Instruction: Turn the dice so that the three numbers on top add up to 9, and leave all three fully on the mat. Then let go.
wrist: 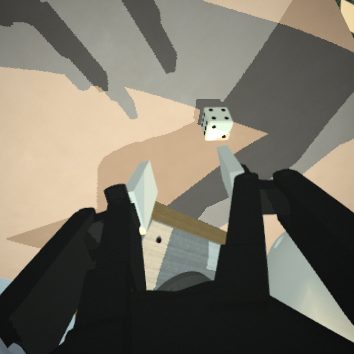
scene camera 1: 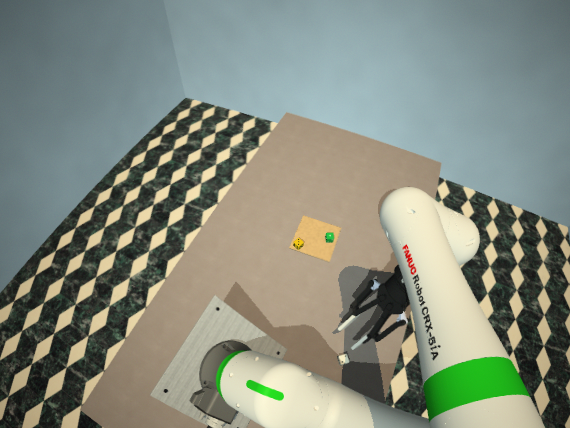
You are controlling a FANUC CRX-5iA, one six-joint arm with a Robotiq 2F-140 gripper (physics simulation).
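Where they show: gripper, between the fingertips: [wrist: 185, 169] [scene camera 1: 348, 337]; arm's base, origin of its link: [scene camera 1: 228, 370].
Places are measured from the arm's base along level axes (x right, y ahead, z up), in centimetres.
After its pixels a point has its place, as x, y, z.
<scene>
A white die [scene camera 1: 343, 358] {25.3, 16.5, -9.9} [wrist: 217, 123] {26.1, 17.4, -9.9} lies on the table, off the mat. In the wrist view it shows a four-pip face and a two-pip face; I cannot tell surely which is on top. My gripper [scene camera 1: 345, 339] {23.9, 20.7, -3.9} [wrist: 185, 169] {23.9, 20.7, -3.9} is tilted, partly open and empty. In the wrist view the die lies beyond the right fingertip, not between the fingers. A yellow die [scene camera 1: 298, 243] {-0.3, 45.0, -9.5} lies at the left corner of the tan mat [scene camera 1: 315, 246] {4.8, 47.6, -12.0}, close to its edge. A green die [scene camera 1: 329, 237] {8.1, 51.3, -9.5} lies near the mat's right side. Their top numbers are too small to read surely.
The robot's metal base plate [scene camera 1: 215, 320] {-7.0, 8.6, 6.6} [wrist: 185, 250] {7.8, 4.4, -6.8} stands on the brown table [scene camera 1: 260, 215] {-17.5, 51.4, -12.3}, left of the white die in the scene view. The arm passes close below the white die there. The table's right edge lies beyond the gripper, with patterned floor [scene camera 1: 467, 212] past it.
</scene>
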